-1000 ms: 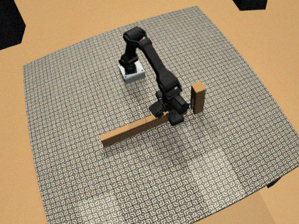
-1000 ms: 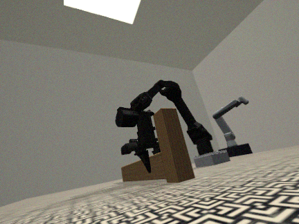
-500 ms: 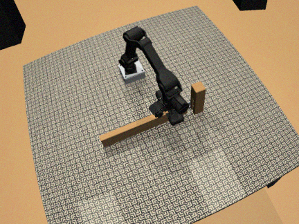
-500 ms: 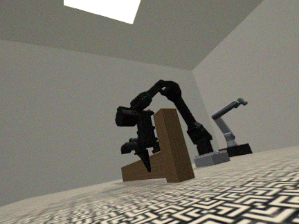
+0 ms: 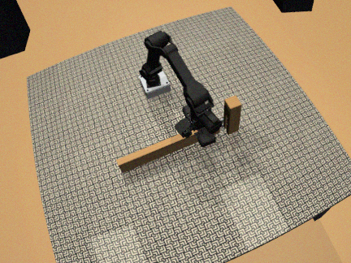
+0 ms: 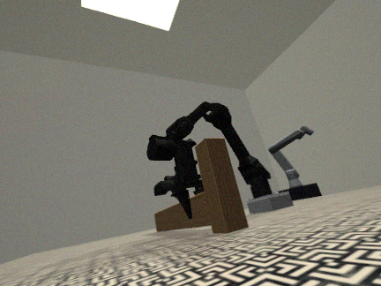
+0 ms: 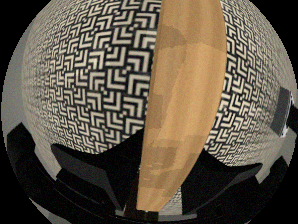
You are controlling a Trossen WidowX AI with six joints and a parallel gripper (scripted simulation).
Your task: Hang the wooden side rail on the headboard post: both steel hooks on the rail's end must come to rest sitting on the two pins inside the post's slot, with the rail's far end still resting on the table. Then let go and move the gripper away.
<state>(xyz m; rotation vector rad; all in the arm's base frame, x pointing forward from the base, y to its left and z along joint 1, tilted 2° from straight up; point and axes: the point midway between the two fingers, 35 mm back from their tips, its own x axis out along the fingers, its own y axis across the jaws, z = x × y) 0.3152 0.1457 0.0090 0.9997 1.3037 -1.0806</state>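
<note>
Now: gripper tip 14 cm to the right of the headboard post, 6 cm below it and 2 cm past it.
</note>
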